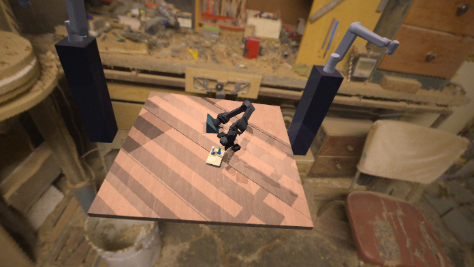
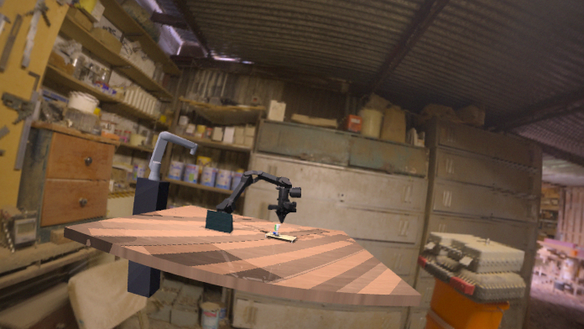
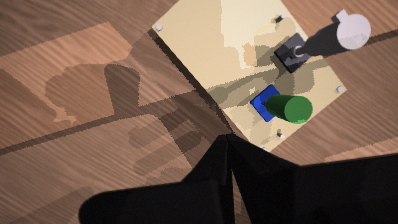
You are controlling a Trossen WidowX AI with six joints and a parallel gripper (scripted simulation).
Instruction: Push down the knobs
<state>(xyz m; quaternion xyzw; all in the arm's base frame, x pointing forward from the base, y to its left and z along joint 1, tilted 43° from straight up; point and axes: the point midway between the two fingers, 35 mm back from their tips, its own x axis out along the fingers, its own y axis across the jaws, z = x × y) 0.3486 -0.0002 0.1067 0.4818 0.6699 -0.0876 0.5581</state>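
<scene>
The green knob is 30 mm behind my gripper tip, 40 mm to the right of it and 30 mm below it. Also, from my gripper tip: potentiometer with knob: 20 mm behind, 90 mm to the right, 30 mm below; then grey knob: 20 mm behind, 90 mm to the right, 10 mm below.
</scene>
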